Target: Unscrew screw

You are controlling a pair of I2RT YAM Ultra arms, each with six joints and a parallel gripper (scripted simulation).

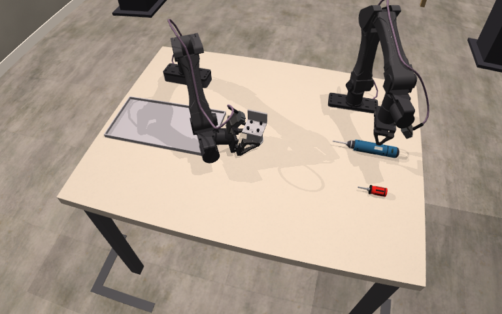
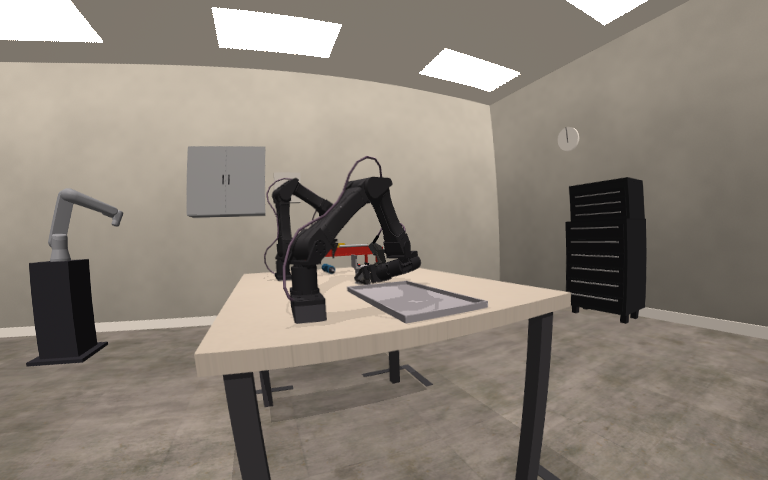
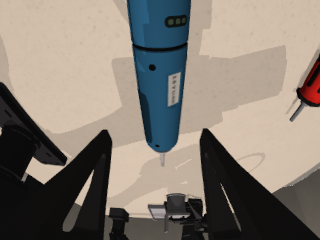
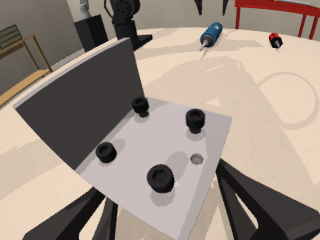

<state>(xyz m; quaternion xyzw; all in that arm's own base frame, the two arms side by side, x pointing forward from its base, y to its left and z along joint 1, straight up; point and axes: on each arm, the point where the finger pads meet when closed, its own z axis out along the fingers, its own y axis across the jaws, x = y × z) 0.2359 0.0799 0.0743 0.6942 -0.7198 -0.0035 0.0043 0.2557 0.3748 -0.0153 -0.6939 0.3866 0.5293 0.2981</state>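
My right gripper is now 50 mm below the grey L-shaped bracket. Also, from my right hand: shallow grey tray 350 mm to the right, 20 mm below; small red-handled screwdriver 430 mm to the left, 130 mm ahead, 10 mm below.
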